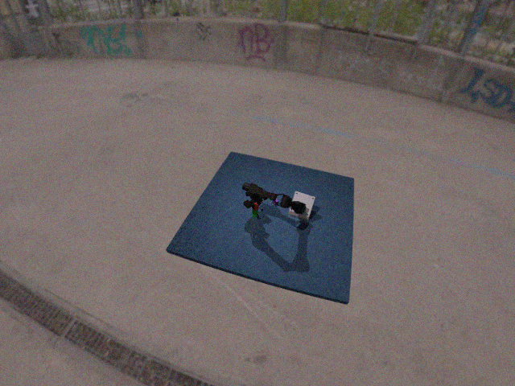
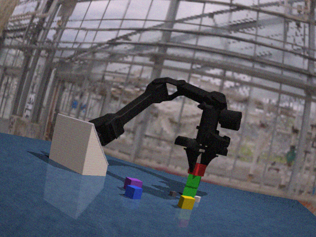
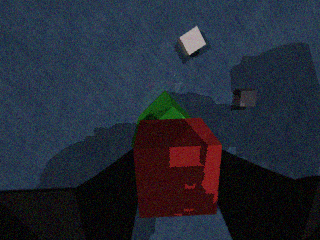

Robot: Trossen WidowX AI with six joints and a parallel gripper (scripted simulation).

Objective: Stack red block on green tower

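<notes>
Right now my gripper tip is 10 mm below the red block. Also, from my gripper tip: small white cube 40 mm ahead, 60 mm to the right, 70 mm below; then purple block 110 mm behind, 190 mm to the right, 60 mm below; then yellow block 50 mm ahead, 190 mm to the right, 70 mm below.
</notes>
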